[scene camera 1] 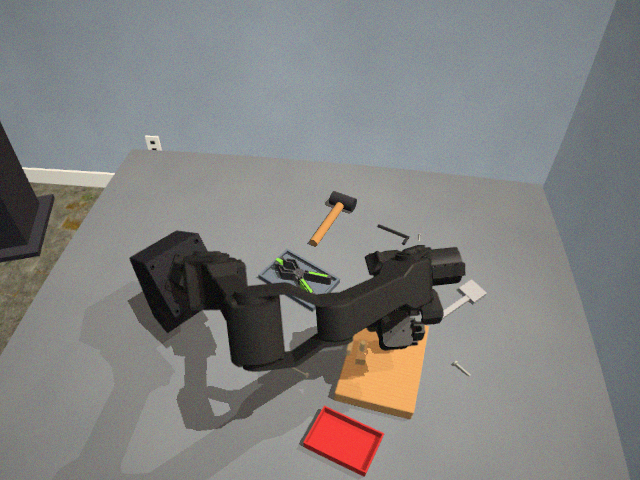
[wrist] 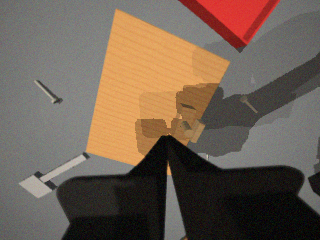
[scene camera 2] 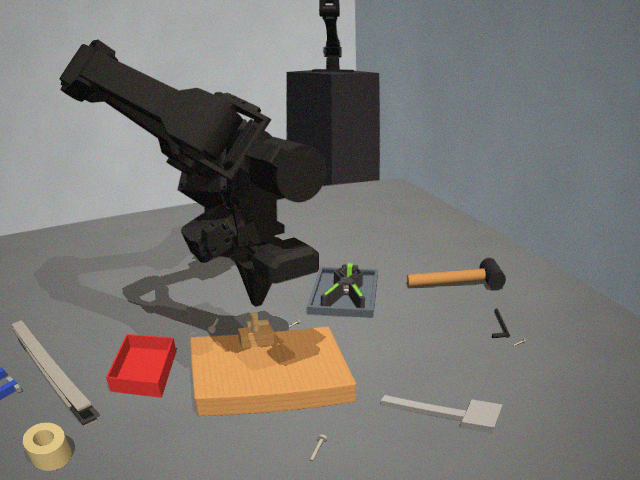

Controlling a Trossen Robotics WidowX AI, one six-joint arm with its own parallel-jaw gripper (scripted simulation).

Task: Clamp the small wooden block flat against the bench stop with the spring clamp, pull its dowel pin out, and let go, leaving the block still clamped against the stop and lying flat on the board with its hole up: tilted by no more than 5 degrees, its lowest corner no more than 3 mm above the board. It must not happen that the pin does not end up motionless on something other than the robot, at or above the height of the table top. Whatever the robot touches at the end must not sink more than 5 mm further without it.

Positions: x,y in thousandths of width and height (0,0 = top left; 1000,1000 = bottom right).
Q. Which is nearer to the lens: the hammer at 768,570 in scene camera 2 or the long bar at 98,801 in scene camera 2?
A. The long bar.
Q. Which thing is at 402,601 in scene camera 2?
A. My gripper.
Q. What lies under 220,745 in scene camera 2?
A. A red tray.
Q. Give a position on a wooden board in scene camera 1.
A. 607,797
